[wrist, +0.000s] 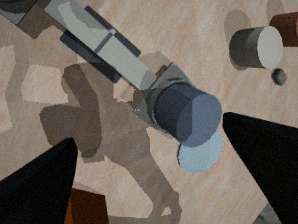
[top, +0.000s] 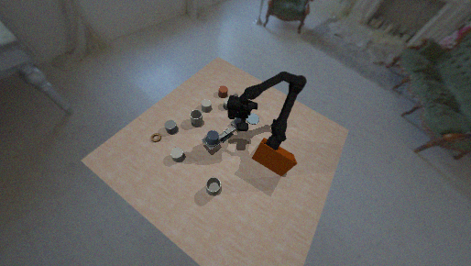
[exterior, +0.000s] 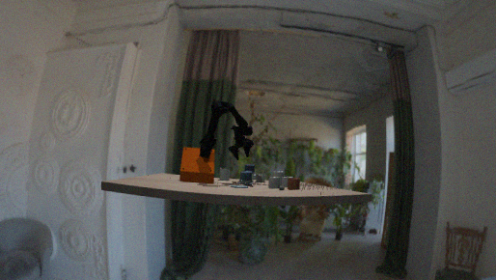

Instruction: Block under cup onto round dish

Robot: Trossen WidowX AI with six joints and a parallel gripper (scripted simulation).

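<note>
The grey balance is 13 cm below my gripper tip, 5 cm to the left of it and 4 cm ahead of it. The rest, counted from my gripper tip: blue-grey cup 19 cm to the left, 6 cm below, 5 cm ahead; red-brown cup 31 cm ahead, 19 cm to the right, 14 cm below.
</note>
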